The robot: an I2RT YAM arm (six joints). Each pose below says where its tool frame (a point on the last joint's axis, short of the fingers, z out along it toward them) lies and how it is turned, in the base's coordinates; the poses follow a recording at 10 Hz.
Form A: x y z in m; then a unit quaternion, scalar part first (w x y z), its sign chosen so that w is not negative.
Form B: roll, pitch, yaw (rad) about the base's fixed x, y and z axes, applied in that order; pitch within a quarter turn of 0, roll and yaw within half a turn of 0; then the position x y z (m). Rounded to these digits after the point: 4 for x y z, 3 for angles.
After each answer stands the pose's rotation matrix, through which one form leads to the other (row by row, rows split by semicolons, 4 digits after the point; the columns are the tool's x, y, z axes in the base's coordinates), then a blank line. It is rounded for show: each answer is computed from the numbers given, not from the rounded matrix.
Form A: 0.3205 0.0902 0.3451 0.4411 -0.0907 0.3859 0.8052
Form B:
0.668 0.508 2.319 0.3205 0.0902 0.3451
-0.5944 -0.7803 0.1944; 0.6403 -0.3131 0.7014; -0.4865 0.5414 0.6857

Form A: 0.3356 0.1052 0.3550 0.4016 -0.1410 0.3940 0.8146
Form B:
0.683 0.578 2.436 0.3356 0.1052 0.3550
-0.6377 -0.7654 0.0867; 0.5432 -0.3669 0.7552; -0.5462 0.5287 0.6498

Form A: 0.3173 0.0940 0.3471 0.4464 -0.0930 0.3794 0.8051
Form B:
0.650 0.510 2.304 0.3173 0.0940 0.3471
-0.5842 -0.7893 0.1890; 0.6482 -0.3136 0.6939; -0.4885 0.5279 0.6948

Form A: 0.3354 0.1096 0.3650 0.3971 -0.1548 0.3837 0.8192
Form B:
0.656 0.592 2.446 0.3354 0.1096 0.3650
-0.6367 -0.7694 0.0511; 0.5318 -0.3902 0.7516; -0.5584 0.5057 0.6576

